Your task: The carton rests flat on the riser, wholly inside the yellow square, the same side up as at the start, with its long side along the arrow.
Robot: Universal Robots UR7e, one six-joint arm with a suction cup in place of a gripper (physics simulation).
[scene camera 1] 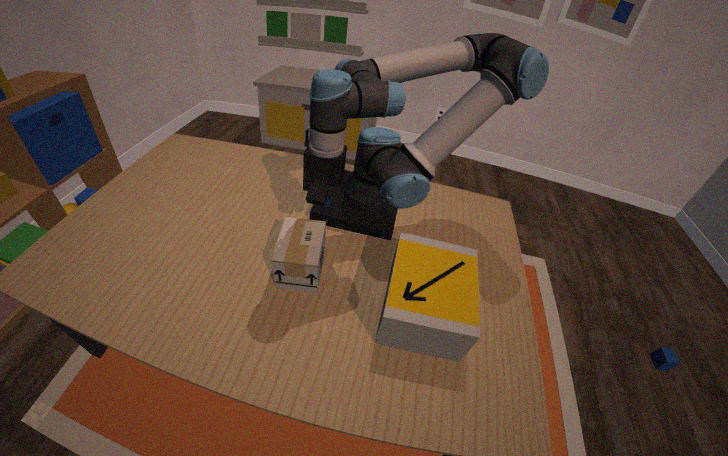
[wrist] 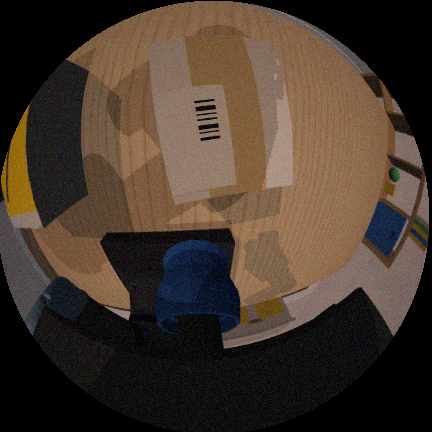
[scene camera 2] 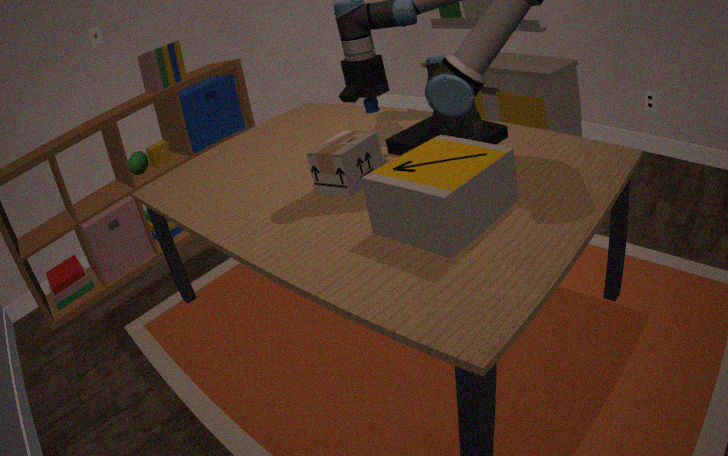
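The carton point(scene camera 1: 298, 257) point(scene camera 2: 330, 171) point(wrist: 227, 125) stands on the table, apart from the riser point(scene camera 1: 424, 334) point(scene camera 2: 408, 214) point(wrist: 57, 145). Its taped, labelled top faces up and its printed side arrows point up. In scene camera 1 it is left of the riser, its long side at an angle to the black arrow point(scene camera 1: 435, 281) point(scene camera 2: 445, 161). The yellow square point(scene camera 1: 445, 308) point(scene camera 2: 429, 178) on the riser's top bears no object. My gripper point(scene camera 2: 371, 105) point(wrist: 196, 255), a blue suction cup pointing down, holds nothing and hangs above table height beyond the carton's base-side end. In scene camera 1 the cup is mostly hidden.
The black robot base point(scene camera 1: 354, 214) point(scene camera 2: 445, 134) stands close behind the carton and riser. A wooden shelf point(scene camera 1: 48, 91) point(scene camera 2: 107, 120) with a blue box point(scene camera 1: 56, 134) point(scene camera 2: 212, 112) stands beyond the table's left side. A low cabinet point(scene camera 1: 282, 99) stands behind the table.
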